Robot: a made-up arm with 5 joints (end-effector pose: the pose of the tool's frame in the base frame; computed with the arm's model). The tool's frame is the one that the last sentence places.
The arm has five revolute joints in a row. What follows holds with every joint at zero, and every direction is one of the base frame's. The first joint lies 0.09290 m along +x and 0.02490 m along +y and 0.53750 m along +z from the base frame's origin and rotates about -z. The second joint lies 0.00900 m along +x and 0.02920 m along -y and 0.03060 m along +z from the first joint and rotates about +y. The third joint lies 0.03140 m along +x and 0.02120 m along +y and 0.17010 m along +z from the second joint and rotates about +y. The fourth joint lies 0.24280 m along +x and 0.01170 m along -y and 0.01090 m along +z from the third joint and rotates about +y. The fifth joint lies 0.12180 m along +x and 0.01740 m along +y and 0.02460 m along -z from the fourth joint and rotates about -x. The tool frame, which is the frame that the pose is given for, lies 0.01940 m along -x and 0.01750 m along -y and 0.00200 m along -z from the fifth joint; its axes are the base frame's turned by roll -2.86, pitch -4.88 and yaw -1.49 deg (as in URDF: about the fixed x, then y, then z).
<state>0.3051 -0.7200 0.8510 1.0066 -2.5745</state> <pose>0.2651 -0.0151 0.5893 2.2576 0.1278 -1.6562</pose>
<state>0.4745 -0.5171 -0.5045 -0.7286 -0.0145</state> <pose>0.1531 -0.0282 1.0498 -0.4366 -1.7989 -0.3858</pose>
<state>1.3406 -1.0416 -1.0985 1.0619 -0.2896</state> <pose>0.0325 0.2016 0.9550 -0.5606 -1.1132 -1.0822</pose>
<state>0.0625 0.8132 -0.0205 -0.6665 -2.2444</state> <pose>0.5220 0.0082 0.4473 2.1850 -0.0112 -0.2823</pose>
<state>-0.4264 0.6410 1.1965 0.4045 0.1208</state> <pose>0.1007 0.0066 0.3836 -0.5753 2.1002 0.4220</pose>
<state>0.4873 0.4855 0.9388 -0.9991 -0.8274</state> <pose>0.2987 -0.0985 0.3877 0.8232 0.1478 -0.6837</pose>
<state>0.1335 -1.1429 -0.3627 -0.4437 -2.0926</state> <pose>-0.0345 0.0502 1.0197 1.2655 -1.2302 1.7251</pose>
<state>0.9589 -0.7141 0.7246 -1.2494 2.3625</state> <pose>0.2195 -0.1402 0.8188 -2.4994 0.4869 -1.8241</pose>
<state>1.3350 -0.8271 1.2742 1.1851 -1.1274</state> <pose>0.1041 -0.0560 0.5115 1.7332 0.7529 -1.8907</pose>
